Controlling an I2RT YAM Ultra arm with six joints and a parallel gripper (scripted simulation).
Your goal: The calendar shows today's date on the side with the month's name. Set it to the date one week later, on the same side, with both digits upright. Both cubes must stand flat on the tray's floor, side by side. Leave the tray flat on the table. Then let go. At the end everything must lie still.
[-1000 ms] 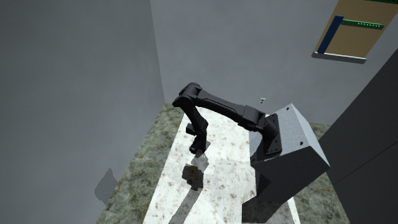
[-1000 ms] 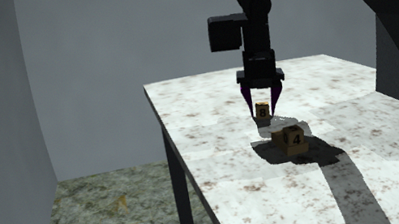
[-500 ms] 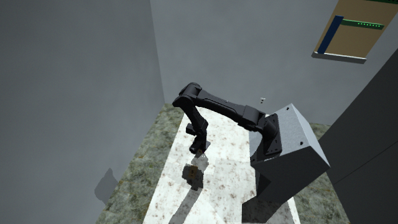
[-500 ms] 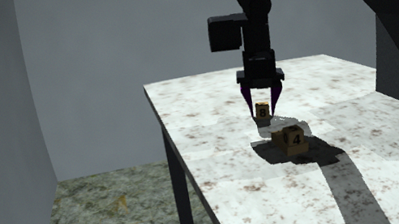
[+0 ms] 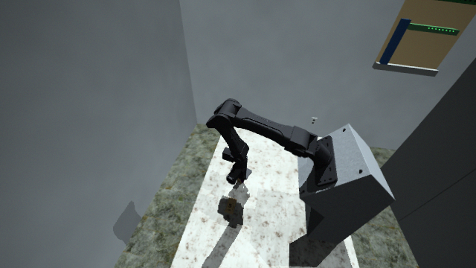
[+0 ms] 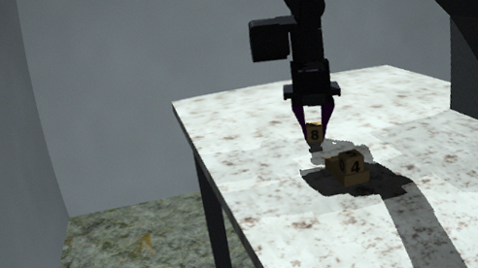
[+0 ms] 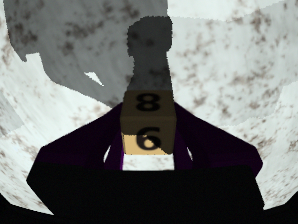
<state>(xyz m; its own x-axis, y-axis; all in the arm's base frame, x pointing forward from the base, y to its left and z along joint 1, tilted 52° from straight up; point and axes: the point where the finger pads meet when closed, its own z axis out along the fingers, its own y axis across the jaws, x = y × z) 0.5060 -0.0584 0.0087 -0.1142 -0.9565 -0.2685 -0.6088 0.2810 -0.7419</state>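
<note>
Now: hand right at the wooden digit cube.
</note>
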